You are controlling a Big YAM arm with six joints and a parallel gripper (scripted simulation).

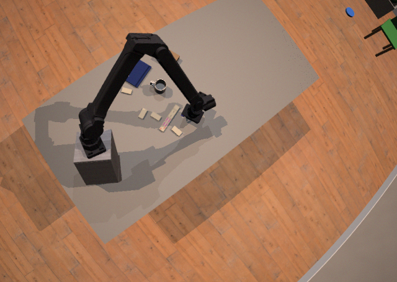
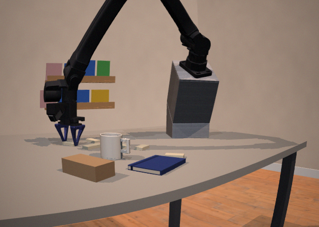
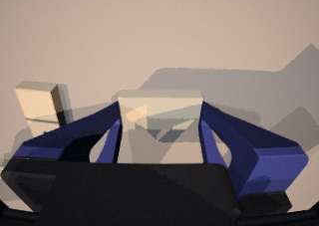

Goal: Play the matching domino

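Right now my hand is right at the cream domino. From my hand the other things lie so: blue book 16 cm behind, 35 cm to the left; then brown box 3 cm ahead, 36 cm to the left, 1 cm above; then white mug 9 cm behind, 21 cm to the left, 2 cm above.
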